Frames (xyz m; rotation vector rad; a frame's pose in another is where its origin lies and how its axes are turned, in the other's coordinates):
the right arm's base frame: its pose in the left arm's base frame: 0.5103 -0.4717 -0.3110 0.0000 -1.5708 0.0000
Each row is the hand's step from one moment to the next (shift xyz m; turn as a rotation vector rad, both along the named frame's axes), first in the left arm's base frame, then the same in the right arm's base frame.
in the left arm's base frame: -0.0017 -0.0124 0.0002 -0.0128 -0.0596 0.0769
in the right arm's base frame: 0.0002 -0.0124 0.0017 0.0769 -0.0596 0.0128
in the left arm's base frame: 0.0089 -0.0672 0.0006 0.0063 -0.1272 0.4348
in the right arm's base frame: 0.0006 -0.0672 -0.0089 0.4348 -0.1272 -0.0063
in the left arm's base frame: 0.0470 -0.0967 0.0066 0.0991 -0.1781 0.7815
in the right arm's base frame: 0.0066 -0.0967 -0.0470 0.7815 -0.1781 -0.0991
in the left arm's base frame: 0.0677 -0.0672 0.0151 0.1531 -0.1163 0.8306
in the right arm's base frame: 0.0151 -0.0672 -0.0677 0.8306 -0.1163 -0.1531
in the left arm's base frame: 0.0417 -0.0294 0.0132 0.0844 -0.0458 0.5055
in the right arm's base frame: 0.0132 -0.0294 -0.0417 0.5055 -0.0458 -0.0844
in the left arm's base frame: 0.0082 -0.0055 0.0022 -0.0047 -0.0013 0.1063
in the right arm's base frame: 0.0022 -0.0055 -0.0082 0.1063 -0.0013 0.0047
